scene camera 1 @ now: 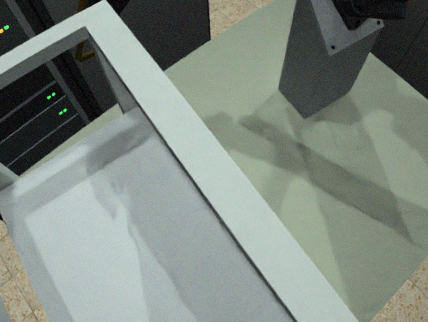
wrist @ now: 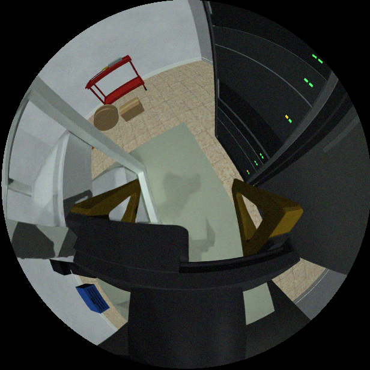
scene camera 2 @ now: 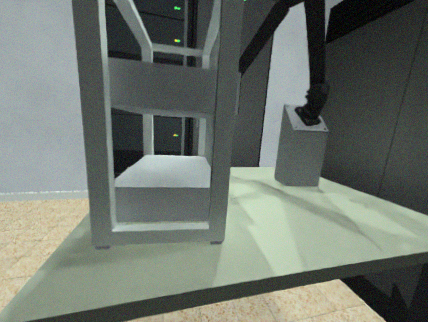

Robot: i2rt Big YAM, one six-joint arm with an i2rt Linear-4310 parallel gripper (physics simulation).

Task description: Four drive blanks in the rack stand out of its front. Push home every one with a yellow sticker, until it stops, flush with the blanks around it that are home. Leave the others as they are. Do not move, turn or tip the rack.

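The rack (scene camera 1: 200,155) (scene camera 2: 226,150) (wrist: 90,131) is a pale grey upright frame. In the scene camera 2 view a grey box (scene camera 2: 162,202) sits low inside it and a grey panel (scene camera 2: 162,87) spans it higher up. No drive blank front or yellow sticker can be made out in any view. My gripper (wrist: 185,183) is open and empty, its two yellow fingers wide apart. In the wrist view the left finger is near the rack's edge in the picture; contact cannot be told. In the scene camera 1 view parts of yellow fingers show past the rack's top beam. Scene camera 2 does not show the fingers.
The arm's grey pedestal (scene camera 1: 320,70) (scene camera 2: 302,155) stands on the pale green table (scene camera 1: 310,240) (scene camera 2: 280,250) beside the rack. Dark server cabinets (scene camera 1: 30,120) (wrist: 265,75) stand beyond. A red cart (wrist: 125,91), a cardboard box (wrist: 132,110) and a blue crate (wrist: 92,298) are farther off.
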